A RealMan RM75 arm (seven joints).
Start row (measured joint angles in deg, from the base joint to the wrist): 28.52 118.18 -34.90 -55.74 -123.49 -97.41 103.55
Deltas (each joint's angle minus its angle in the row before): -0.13 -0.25 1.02 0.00 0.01 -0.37 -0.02; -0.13 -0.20 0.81 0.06 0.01 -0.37 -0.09; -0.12 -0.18 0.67 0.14 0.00 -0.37 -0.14; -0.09 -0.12 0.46 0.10 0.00 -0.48 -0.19; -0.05 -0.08 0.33 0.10 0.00 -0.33 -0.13; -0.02 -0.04 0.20 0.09 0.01 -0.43 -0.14; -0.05 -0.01 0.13 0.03 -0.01 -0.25 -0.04; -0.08 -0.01 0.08 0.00 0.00 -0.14 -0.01; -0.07 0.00 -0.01 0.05 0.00 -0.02 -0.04; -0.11 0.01 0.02 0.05 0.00 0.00 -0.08; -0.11 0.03 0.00 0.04 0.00 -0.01 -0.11
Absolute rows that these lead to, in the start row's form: 28.39 117.93 -33.88 -55.74 -123.48 -97.78 103.53; 28.26 117.73 -33.07 -55.68 -123.47 -98.15 103.44; 28.14 117.55 -32.40 -55.54 -123.47 -98.52 103.30; 28.05 117.43 -31.94 -55.44 -123.47 -99.00 103.11; 28.00 117.35 -31.61 -55.34 -123.47 -99.33 102.98; 27.98 117.31 -31.41 -55.25 -123.46 -99.76 102.84; 27.93 117.30 -31.28 -55.22 -123.47 -100.01 102.80; 27.85 117.29 -31.20 -55.22 -123.47 -100.15 102.79; 27.78 117.29 -31.21 -55.17 -123.47 -100.17 102.75; 27.67 117.30 -31.19 -55.12 -123.47 -100.17 102.67; 27.56 117.33 -31.19 -55.08 -123.47 -100.18 102.56
